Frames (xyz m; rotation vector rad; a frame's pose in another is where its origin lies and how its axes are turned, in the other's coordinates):
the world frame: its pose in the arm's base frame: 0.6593 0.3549 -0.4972 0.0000 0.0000 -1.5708
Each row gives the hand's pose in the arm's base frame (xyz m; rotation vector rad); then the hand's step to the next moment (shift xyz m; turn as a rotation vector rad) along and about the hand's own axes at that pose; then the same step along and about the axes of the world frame.
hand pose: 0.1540 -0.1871 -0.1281 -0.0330 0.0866 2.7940
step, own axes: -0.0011 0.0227 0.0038 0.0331 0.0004 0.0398
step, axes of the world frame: 0.0214 -0.0067 0.0051 -0.0134 -0.0318 0.0386
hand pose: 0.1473 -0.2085 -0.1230 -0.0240 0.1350 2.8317
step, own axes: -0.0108 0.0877 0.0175 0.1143 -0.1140 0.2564
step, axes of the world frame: 0.0848 -0.0162 0.0257 -0.1670 -0.0751 0.2414
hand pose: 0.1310 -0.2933 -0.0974 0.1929 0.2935 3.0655
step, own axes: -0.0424 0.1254 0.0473 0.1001 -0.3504 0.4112
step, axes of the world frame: 0.1170 0.0426 0.0652 -0.4265 -0.0306 0.3450
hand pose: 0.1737 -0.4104 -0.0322 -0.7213 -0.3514 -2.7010
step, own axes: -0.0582 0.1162 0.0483 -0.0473 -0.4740 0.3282
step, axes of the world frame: 0.0773 0.1116 0.0281 -0.5497 0.0086 0.1801
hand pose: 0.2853 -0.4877 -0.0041 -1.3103 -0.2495 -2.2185
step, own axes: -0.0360 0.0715 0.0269 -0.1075 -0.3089 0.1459
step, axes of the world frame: 0.0354 0.0724 -0.0251 -0.3573 -0.0167 0.0173
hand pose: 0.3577 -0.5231 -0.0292 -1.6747 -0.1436 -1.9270
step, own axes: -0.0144 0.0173 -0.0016 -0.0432 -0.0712 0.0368
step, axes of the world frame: 0.0100 0.0076 -0.0187 -0.0902 -0.0002 -0.0126
